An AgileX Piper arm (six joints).
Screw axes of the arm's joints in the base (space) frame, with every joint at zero. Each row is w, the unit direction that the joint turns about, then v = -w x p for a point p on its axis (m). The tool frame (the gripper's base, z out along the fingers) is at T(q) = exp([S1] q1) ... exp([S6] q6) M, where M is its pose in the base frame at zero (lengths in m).
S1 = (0, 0, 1, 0, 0, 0)
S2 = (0, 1, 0, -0.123, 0, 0)
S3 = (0, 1, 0, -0.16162, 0, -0.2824)
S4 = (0.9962, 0, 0.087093, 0, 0.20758, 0)
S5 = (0, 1, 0, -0.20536, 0, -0.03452)
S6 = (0.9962, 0, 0.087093, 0, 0.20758, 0)
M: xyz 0.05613 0 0.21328 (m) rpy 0 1.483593 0 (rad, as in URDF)
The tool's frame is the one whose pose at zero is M.
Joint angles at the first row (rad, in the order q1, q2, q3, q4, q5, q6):
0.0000 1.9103 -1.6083 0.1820 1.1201 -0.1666
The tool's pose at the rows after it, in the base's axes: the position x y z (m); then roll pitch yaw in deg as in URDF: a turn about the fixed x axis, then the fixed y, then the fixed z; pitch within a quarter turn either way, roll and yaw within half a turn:
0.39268, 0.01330, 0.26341, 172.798, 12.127, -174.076
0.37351, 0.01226, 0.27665, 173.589, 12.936, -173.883
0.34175, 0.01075, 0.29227, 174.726, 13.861, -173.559
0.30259, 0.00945, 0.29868, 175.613, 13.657, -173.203
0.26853, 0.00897, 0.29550, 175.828, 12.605, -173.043
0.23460, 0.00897, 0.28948, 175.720, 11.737, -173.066
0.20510, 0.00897, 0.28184, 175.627, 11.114, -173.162
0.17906, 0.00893, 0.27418, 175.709, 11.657, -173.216
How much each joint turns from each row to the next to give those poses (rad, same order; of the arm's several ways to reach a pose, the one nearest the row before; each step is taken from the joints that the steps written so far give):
0.0000 -0.0222 0.0046 -0.0232 0.0602 0.0035
0.0000 -0.0802 0.0645 -0.0126 -0.0001 0.0021
0.0000 -0.1244 0.1060 -0.0181 0.0000 0.0021
0.0000 -0.1390 0.1408 -0.0156 0.0000 0.0000
0.0000 -0.1127 0.1306 -0.0057 0.0000 -0.0010
0.0000 -0.1132 0.1284 0.0000 0.0000 0.0000
0.0000 -0.1004 0.1113 0.0000 0.0000 0.0014
0.0000 -0.0977 0.0997 0.0000 -0.0117 0.0001

